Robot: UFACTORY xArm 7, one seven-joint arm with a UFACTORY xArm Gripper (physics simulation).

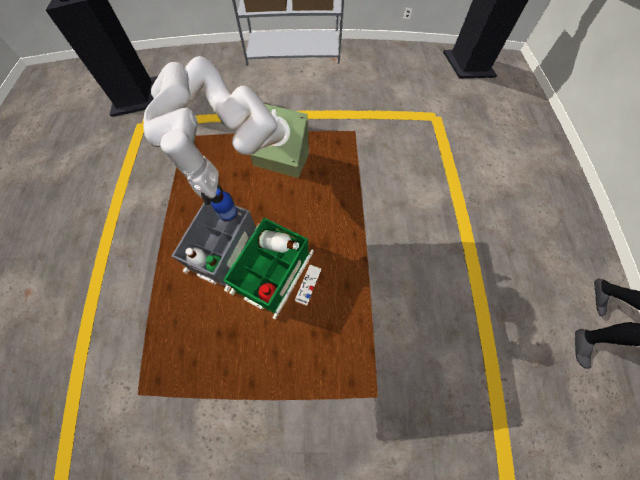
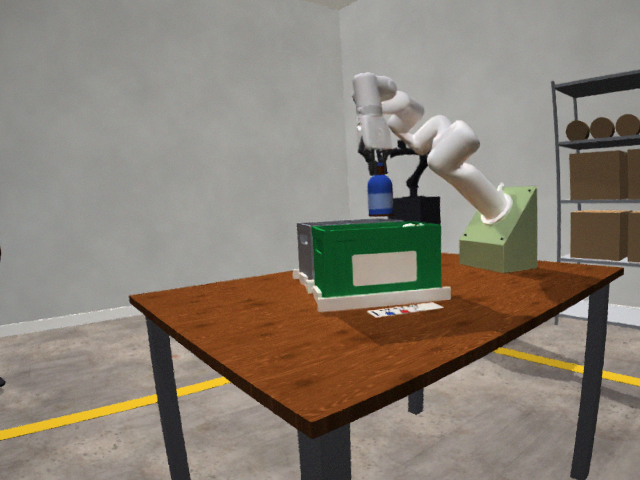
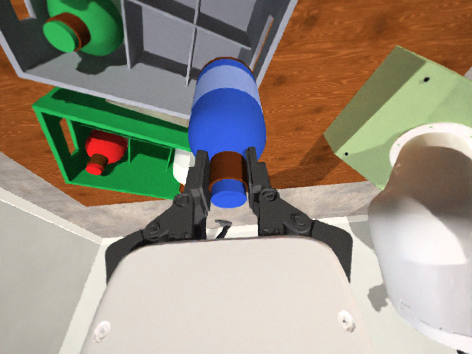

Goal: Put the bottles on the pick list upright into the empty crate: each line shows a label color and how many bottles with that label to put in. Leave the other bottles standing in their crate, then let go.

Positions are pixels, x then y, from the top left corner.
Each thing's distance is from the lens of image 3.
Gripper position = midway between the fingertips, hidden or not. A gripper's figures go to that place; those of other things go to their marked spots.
gripper [image 3: 227, 161]: 15 cm
blue bottle [image 3: 226, 118]: 14 cm
red bottle [image 3: 104, 148]: 46 cm
The marked spots on the blue bottle and the red bottle are 35 cm apart.
